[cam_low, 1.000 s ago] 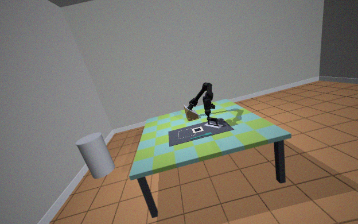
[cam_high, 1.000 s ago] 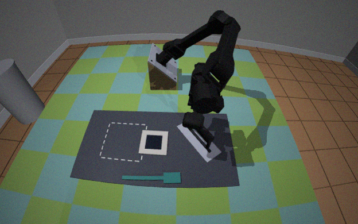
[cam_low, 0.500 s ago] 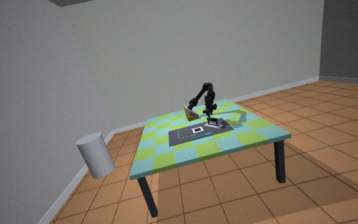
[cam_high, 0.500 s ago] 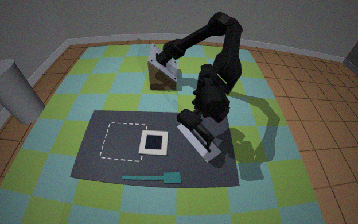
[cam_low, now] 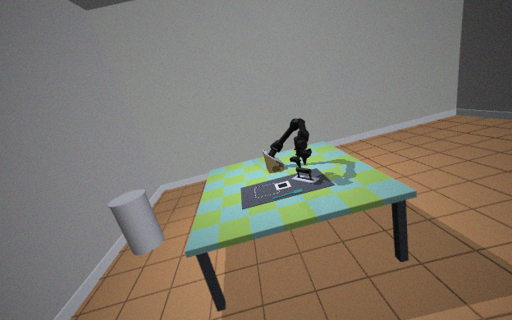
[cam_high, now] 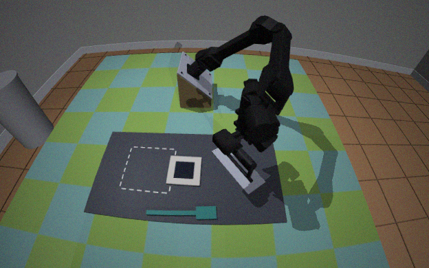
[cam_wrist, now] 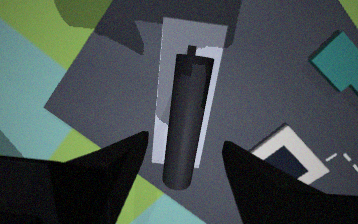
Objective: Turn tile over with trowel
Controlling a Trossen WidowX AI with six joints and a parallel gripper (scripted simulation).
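My gripper tip is 7 cm above the dark grey trowel, 2 cm past it and 1 cm to the left of it. Also, from my gripper tip: dark mat 18 cm to the right, 12 cm below, 1 cm ahead; then tile 18 cm to the right, 10 cm below; then teal flat tool 17 cm to the right, 15 cm ahead, 10 cm below.
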